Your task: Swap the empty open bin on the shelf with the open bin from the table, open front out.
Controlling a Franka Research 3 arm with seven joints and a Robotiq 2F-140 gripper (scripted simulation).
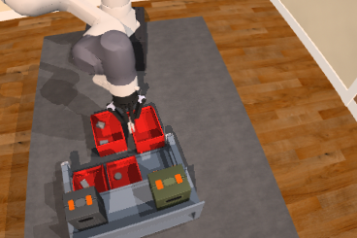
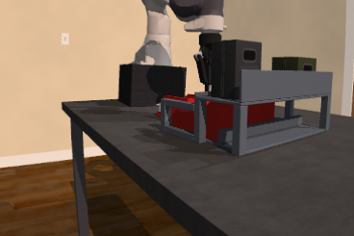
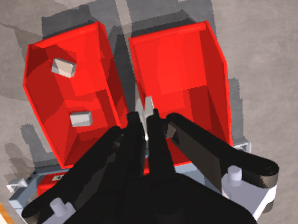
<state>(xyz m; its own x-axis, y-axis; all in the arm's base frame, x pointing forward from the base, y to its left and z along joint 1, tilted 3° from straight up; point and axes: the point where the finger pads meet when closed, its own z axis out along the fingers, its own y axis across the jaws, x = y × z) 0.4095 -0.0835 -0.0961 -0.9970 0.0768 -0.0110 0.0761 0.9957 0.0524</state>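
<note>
Right now the shelf lip is 9 cm ahead of my hand, 7 cm to the right of it and 7 cm below it. The rest, counted from my hand: grey box (27 cm ahead, 21 cm to the right, 9 cm above); then olive box (29 cm ahead, 2 cm to the left, 7 cm above).
</note>
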